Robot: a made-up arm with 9 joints. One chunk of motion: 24 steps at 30 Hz.
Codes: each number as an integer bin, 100 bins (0 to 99) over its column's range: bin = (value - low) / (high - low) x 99, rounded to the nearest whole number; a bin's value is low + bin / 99 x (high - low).
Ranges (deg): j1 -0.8..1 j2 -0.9..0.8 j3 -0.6..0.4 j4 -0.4..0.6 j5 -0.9..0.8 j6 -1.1..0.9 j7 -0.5..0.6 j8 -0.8..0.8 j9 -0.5..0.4
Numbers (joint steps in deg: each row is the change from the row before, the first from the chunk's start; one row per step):
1: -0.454 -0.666 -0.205 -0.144 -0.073 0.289 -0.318 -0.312 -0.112
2: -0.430 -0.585 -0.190 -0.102 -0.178 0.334 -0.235 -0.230 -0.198
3: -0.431 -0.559 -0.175 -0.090 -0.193 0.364 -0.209 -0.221 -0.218
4: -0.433 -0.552 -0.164 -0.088 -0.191 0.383 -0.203 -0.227 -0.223
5: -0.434 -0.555 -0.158 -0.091 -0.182 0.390 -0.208 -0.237 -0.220
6: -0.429 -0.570 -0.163 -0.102 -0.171 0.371 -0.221 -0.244 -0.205
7: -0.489 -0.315 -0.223 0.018 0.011 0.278 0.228 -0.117 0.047
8: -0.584 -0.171 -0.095 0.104 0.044 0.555 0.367 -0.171 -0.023
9: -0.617 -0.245 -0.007 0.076 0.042 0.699 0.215 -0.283 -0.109
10: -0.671 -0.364 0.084 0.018 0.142 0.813 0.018 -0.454 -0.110
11: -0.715 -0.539 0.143 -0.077 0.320 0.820 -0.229 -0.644 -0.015
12: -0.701 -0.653 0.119 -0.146 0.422 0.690 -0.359 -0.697 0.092
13: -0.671 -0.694 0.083 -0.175 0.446 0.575 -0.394 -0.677 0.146
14: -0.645 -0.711 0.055 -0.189 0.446 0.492 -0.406 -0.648 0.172
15: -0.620 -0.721 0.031 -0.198 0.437 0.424 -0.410 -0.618 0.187
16: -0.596 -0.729 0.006 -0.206 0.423 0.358 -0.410 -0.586 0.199
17: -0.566 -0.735 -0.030 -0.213 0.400 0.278 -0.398 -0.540 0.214
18: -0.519 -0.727 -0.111 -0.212 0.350 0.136 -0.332 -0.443 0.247
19: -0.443 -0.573 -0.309 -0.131 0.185 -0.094 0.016 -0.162 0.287
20: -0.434 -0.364 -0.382 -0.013 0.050 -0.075 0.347 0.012 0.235
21: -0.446 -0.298 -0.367 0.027 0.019 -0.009 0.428 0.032 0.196
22: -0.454 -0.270 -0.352 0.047 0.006 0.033 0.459 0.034 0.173
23: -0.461 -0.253 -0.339 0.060 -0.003 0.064 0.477 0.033 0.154
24: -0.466 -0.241 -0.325 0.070 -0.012 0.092 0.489 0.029 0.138
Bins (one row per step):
1: 19 14 39 25 48 69 16 30 43
2: 20 18 41 30 42 71 24 35 33
3: 20 20 42 31 41 72 26 36 31
4: 20 20 43 31 41 73 27 35 30
5: 20 20 44 31 42 74 26 35 31
6: 20 19 43 30 42 73 25 34 32
7: 17 34 37 41 53 68 66 42 60
8: 12 42 50 50 55 82 78 39 52
9: 10 38 59 47 55 89 64 32 43
10: 7 31 68 41 61 95 47 21 43
11: 5 21 74 32 71 95 24 10 53
12: 5 14 71 25 77 89 13 6 65
13: 7 12 68 22 78 83 10 8 71
14: 9 11 65 21 78 79 8 9 74
15: 10 10 62 20 78 75 8 11 76
16: 11 10 60 19 77 72 8 13 77
17: 13 10 56 19 76 68 9 16 79
18: 15 10 48 19 73 61 15 22 82
19: 20 19 29 27 63 50 46 39 87
20: 20 31 22 38 55 51 76 50 81
21: 19 35 23 42 54 54 84 51 77
22: 19 37 25 44 53 56 86 52 74
23: 19 38 26 46 52 58 88 52 72
24: 18 38 27 47 52 59 89 51 70

